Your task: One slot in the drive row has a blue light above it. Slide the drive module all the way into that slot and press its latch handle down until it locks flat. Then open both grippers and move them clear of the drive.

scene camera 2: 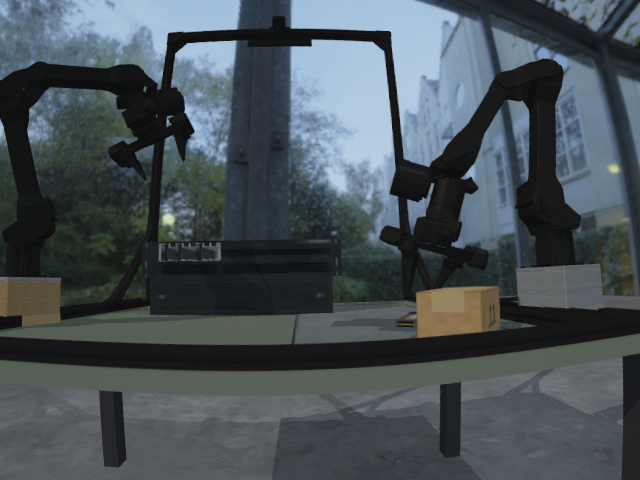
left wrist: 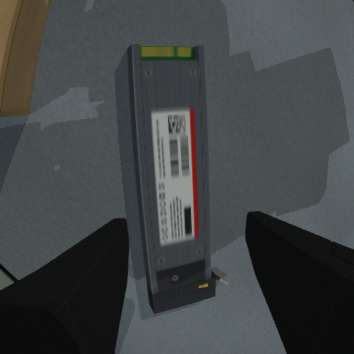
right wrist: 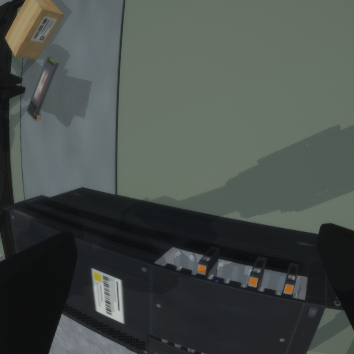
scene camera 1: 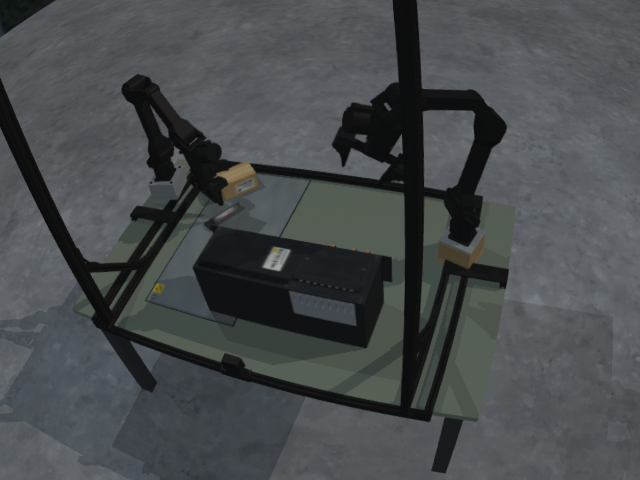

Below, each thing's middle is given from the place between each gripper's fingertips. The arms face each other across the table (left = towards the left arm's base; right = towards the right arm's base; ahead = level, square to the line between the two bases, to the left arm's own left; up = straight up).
Labels:
The drive module (right wrist: 49, 67) is 490 mm to the left of my right hand, 310 mm below it and 60 mm ahead of it. Also, from my right hand: cardboard box (scene camera 2: 452, 310) 520 mm to the left, 280 mm below, 190 mm ahead.
Right now the drive module is 4 cm below my left hand, 1 cm to the right of it and 1 cm behind it. Also, from my left hand: cardboard box (13 cm ahead, 2 cm to the left, 2 cm below).

